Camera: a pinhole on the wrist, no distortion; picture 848 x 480 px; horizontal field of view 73.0 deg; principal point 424.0 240.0 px. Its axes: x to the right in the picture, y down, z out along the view. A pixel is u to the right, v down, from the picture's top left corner.
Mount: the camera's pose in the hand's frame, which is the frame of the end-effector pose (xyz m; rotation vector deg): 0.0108 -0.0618 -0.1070 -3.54 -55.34 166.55
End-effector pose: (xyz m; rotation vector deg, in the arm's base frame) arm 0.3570 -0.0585 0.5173 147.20 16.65 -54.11
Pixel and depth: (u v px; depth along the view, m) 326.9 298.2 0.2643
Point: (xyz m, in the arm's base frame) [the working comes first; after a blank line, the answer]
In the camera's frame: -0.0448 0.0268 0.2643

0.2553 0.1270 0.3611
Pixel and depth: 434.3 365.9 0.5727
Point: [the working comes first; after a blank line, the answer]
In the camera's frame: 0.0103 0.1258 0.5727

0.0047 0.2762 0.2098
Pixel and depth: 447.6 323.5 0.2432
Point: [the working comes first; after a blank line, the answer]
In the camera's frame: 0.0100 0.0354 0.2432

0.2314 0.1240 0.4153
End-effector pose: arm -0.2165 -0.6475 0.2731 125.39 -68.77 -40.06
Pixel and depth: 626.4 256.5 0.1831
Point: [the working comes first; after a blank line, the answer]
In the camera's frame: 0.0647 0.0053 0.1831

-0.1718 -0.5211 0.1454
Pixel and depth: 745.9 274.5 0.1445
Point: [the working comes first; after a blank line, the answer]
In the camera's frame: 0.0812 0.0087 0.1445

-0.1691 -0.5117 0.1864
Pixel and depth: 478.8 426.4 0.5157
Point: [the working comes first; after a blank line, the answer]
In the camera's frame: 0.0493 0.1678 0.5157

-0.0993 -0.3932 -0.1947
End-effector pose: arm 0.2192 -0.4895 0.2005 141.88 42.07 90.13
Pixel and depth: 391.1 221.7 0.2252
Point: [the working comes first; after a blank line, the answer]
In the camera's frame: -0.0129 -0.0072 0.2252

0.2267 -0.3053 0.1069
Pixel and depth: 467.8 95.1 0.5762
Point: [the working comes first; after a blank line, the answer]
In the camera's frame: 0.0440 -0.1457 0.5762

0.4899 -0.1989 -0.1482
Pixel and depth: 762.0 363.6 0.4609
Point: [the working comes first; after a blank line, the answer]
In the camera's frame: 0.2719 0.0994 0.4609

0.1608 -0.2499 -0.2681
